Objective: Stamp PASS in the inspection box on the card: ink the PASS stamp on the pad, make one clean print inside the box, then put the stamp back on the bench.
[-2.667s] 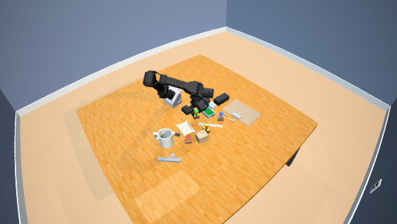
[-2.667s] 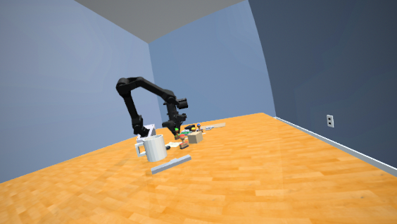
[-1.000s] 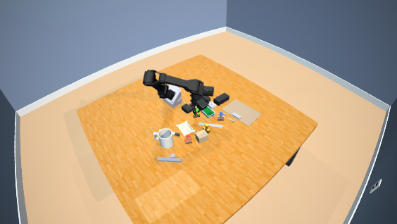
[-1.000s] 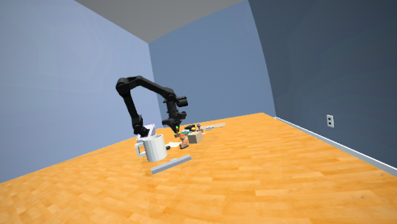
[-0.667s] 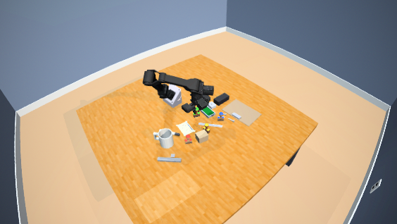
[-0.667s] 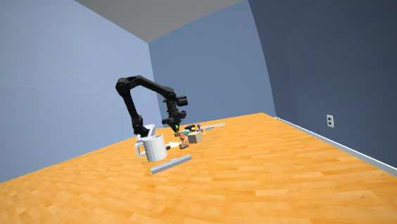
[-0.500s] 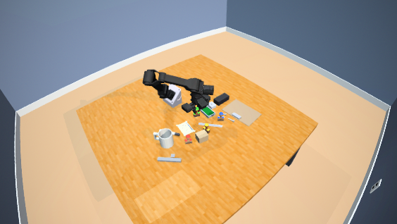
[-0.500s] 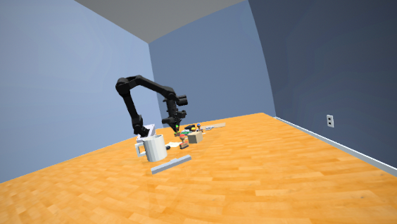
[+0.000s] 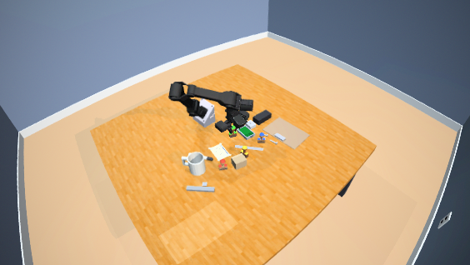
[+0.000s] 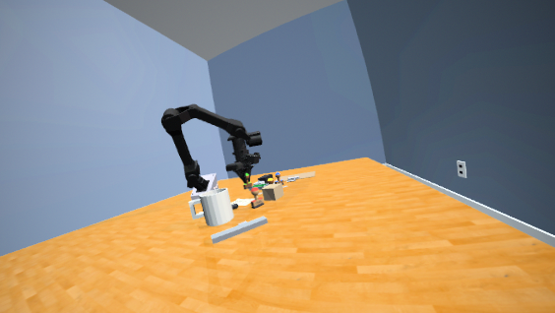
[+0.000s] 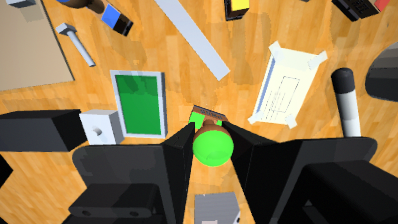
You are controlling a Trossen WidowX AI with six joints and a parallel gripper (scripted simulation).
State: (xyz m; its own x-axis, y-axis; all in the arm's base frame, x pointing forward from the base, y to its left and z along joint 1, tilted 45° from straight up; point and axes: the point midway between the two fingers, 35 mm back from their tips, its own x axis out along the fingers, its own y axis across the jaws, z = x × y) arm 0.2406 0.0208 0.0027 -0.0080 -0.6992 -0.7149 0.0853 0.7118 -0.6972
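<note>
My gripper tip is 8 cm to the right of the green ink pad, 5 cm above it and 2 cm short of it. From my gripper tip the other things lie so: green-knobbed stamp (right at my gripper tip); then white card (11 cm to the right, 5 cm below, 2 cm ahead); then grey ruler (10 cm ahead, 5 cm below, 1 cm to the left).
</note>
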